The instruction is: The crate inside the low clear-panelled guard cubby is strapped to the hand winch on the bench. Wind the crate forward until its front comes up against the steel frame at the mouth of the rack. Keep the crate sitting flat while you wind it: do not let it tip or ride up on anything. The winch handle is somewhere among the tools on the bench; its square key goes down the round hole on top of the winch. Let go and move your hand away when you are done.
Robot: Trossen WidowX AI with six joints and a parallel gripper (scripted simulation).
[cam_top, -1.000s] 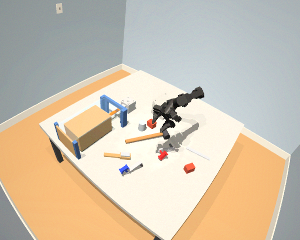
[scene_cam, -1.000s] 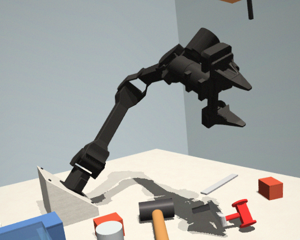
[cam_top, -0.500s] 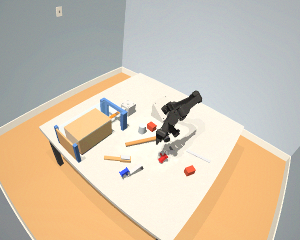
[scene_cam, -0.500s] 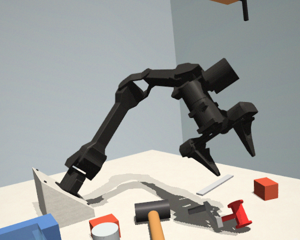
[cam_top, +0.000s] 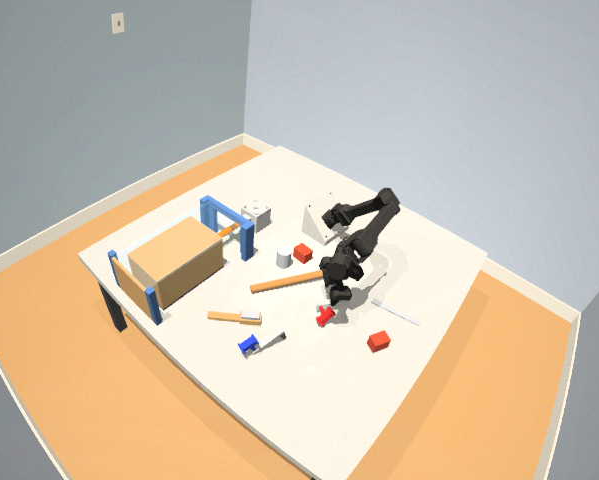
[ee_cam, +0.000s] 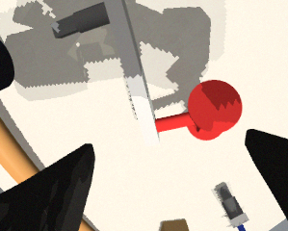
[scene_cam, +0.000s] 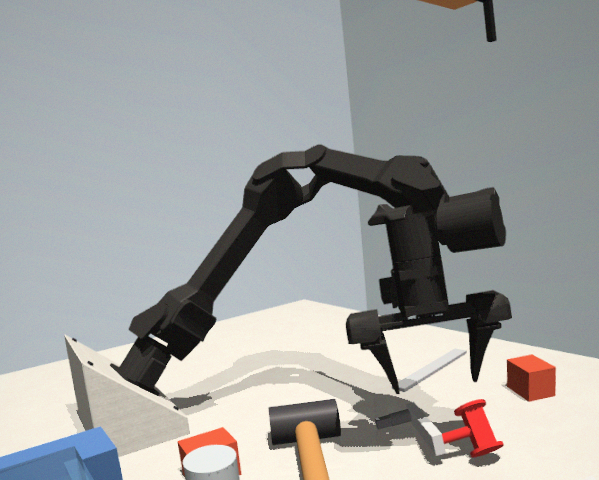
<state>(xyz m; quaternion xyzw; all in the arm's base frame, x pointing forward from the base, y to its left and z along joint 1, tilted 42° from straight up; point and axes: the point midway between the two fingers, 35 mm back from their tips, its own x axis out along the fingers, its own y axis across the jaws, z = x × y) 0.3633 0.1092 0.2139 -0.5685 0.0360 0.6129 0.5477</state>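
My gripper tip is 10 mm past the grey crank bar, 10 mm to the right of it and 60 mm above it. The rest, counted from my gripper tip: grey metal strip: 160 mm behind, 210 mm to the left, 80 mm below; then blue-gripped crank: 260 mm ahead, 80 mm to the right, 50 mm below; then red knob: 30 mm ahead, 10 mm to the left, 50 mm below.
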